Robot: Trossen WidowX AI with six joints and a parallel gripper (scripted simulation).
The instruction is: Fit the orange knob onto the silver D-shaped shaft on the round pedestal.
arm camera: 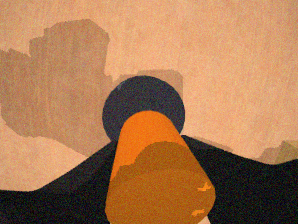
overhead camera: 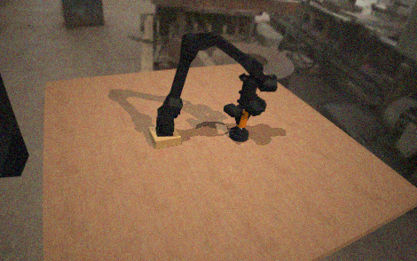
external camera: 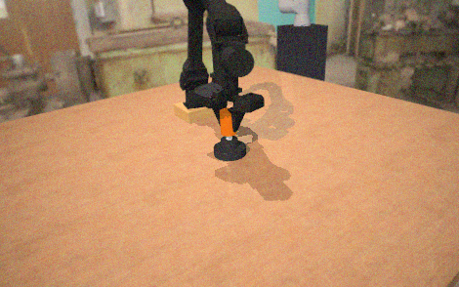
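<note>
Now: the round pedestal 4 cm below my gripper tip. Also, from my gripper tip: orange knob: 3 cm above.
</note>
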